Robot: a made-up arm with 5 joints. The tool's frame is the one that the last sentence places.
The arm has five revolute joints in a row. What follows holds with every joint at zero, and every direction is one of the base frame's. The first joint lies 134.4 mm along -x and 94.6 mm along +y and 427.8 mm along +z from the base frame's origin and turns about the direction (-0.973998, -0.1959, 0.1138). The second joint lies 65.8 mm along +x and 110.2 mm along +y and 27.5 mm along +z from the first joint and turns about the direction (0.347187, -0.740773, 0.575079). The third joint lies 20.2 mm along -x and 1 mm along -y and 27.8 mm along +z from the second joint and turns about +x. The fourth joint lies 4.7 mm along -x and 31.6 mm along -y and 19.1 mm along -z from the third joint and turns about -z. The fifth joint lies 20.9 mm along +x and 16.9 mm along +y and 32.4 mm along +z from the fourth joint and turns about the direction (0.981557, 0.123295, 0.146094). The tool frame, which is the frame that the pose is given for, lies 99.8 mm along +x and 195.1 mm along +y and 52.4 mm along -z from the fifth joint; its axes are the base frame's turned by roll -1.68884, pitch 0.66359 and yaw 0.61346 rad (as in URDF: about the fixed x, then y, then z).
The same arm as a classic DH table. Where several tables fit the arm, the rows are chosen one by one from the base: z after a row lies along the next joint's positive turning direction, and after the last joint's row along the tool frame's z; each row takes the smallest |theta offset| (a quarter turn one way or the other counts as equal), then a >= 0, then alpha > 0; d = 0 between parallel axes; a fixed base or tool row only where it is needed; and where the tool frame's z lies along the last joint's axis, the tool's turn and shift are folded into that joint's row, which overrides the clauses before.
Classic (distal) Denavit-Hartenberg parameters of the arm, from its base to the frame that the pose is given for. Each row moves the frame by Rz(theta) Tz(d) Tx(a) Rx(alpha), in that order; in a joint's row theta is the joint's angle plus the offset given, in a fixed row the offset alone. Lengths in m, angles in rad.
base (fixed): theta offset -1.3723; d 0.4148; a -0.1192; alpha 1.4567
joint 1: theta offset -0.9294; d 0.0244; a -0.0866; alpha -1.6987
joint 2: theta offset -0.0305; d -0.0354; a -0.0213; alpha -1.2162
joint 3: theta offset -0.9107; d -0.0315; a 0.0316; alpha -1.5708
joint 4: theta offset -0.125; d -0.0099; a -0.0142; alpha 1.7174
joint 5: theta offset 1.5538; d 0.2538; a 0.0668; alpha -2.1388
tool (fixed): theta offset -0.789; d 0.2163; a 0; alpha 0

